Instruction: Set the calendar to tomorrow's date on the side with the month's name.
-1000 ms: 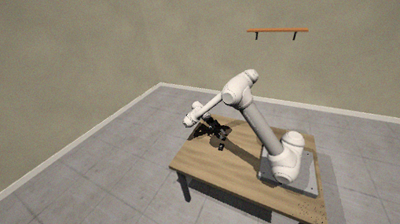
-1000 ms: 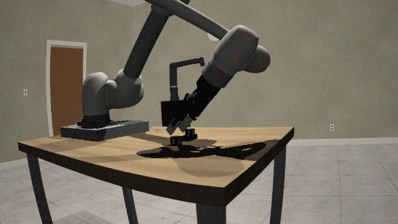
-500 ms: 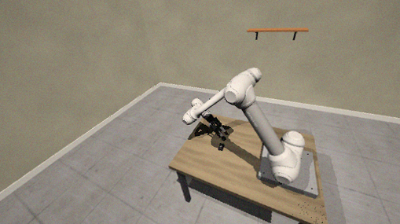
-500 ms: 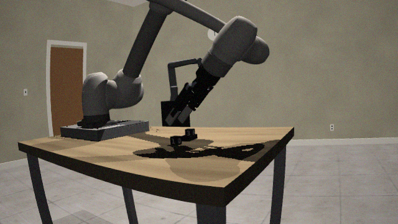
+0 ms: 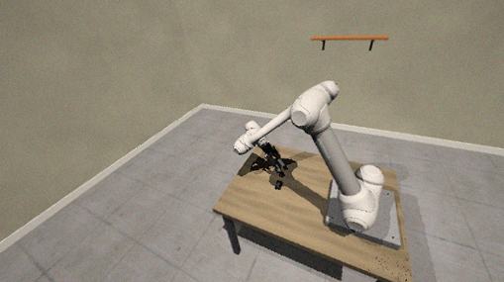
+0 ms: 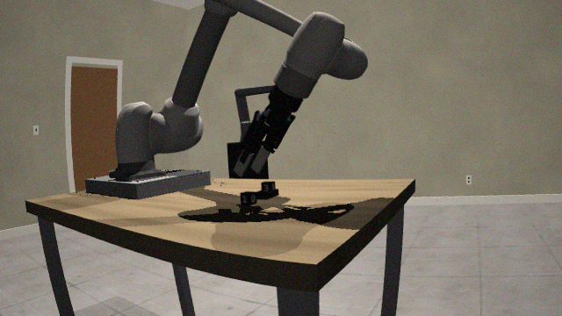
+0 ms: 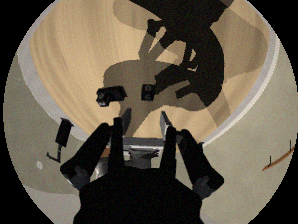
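My hand is 9 cm above the dark cube and 2 cm past it. The rest, counted from my hand: dark calendar tray 10 cm to the left, 10 cm below, 5 cm behind.
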